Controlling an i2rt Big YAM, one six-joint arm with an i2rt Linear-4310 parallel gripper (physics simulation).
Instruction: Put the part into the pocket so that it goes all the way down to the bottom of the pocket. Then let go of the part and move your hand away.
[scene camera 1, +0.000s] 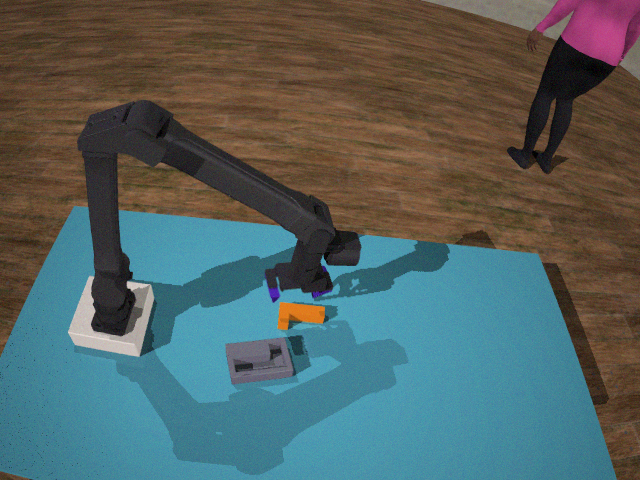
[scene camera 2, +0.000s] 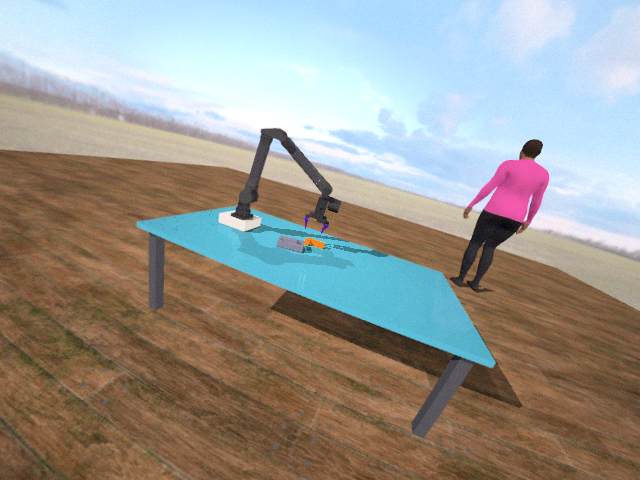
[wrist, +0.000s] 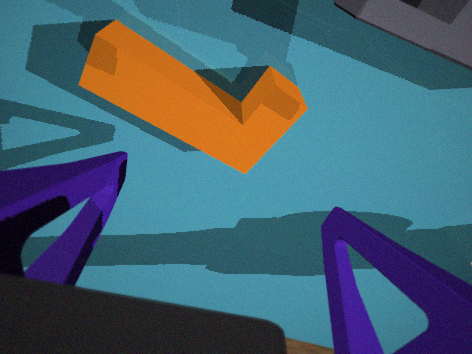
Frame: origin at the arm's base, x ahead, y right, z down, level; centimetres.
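Seen in the pictures: gripper, fingertip midpoint: (scene camera 1: 292, 298) (scene camera 2: 313, 231) (wrist: 233, 192); arm's base, link origin: (scene camera 1: 114, 313) (scene camera 2: 242, 216).
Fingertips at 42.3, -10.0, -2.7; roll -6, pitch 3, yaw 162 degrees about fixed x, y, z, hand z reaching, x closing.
Observation:
Offsets run from my fingertips to a thing's top centre, as dx, dy, dz. Level surfaces: height alone.
The part is an orange L-shaped block {+2.7, +0.5, +5.4} (scene camera 1: 306, 313) (scene camera 2: 314, 243) (wrist: 175, 105). It lies flat on the blue table, its short arm on the side toward the pocket block. The grey block with the L-shaped pocket {-6.4, +14.2, +4.8} (scene camera 1: 262, 379) (scene camera 2: 290, 244) (wrist: 400, 25) lies beside it, nearer the front in scene camera 1; its corner shows at the top right of the wrist view. The pocket holds no part. My gripper (scene camera 1: 297, 298) (scene camera 2: 314, 229) (wrist: 233, 192) is open and empty. Its purple fingertips hang above the table, a little behind the orange part in scene camera 1.
The arm's white base block (scene camera 1: 105, 343) (scene camera 2: 239, 222) stands at the left of the blue table {dz +8.4} (scene camera 1: 491, 361) (scene camera 2: 382, 299). A person in a pink top (scene camera 1: 599, 31) (scene camera 2: 519, 188) stands on the wooden floor beyond the table. Arm shadows fall across the table.

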